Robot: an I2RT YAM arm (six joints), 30 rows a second.
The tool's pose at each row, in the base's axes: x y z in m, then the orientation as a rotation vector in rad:
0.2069 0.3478 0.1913 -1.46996 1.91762 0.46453
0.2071 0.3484 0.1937 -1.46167 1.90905 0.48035
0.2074 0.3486 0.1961 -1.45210 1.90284 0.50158
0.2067 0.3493 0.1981 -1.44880 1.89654 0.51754
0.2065 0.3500 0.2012 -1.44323 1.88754 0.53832
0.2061 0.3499 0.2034 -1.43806 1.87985 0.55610
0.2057 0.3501 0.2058 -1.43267 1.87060 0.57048
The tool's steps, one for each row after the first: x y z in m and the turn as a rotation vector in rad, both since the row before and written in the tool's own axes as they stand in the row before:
-0.0021 -0.0003 -0.0013 -0.00415 -0.01514 0.00382
-0.0019 -0.0005 -0.0015 -0.00759 -0.01574 0.00732
-0.0018 0.0007 -0.0011 -0.00751 -0.01102 0.00281
-0.0027 0.0001 -0.0017 -0.00906 -0.01546 0.00385
-0.0015 0.0002 -0.0017 -0.00764 -0.01335 0.00353
-0.0019 0.0003 -0.0016 -0.00511 -0.01349 0.00175

